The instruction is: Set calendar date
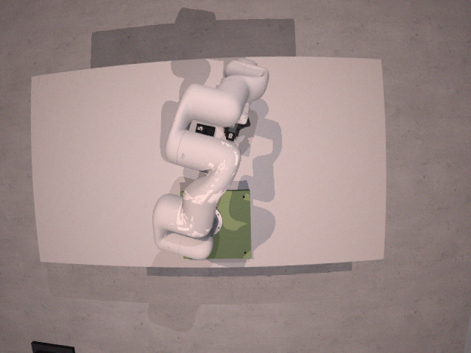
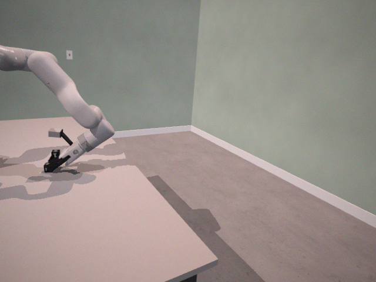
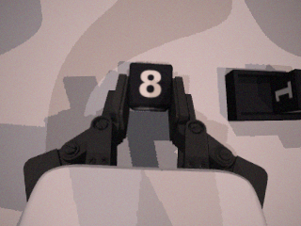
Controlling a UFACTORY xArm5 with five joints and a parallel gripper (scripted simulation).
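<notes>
Now: the black cube 20 mm behind my hand and 10 mm below it. Also, from my hand: black calendar tray (10 mm ahead, 110 mm to the left, 20 mm below).
</notes>
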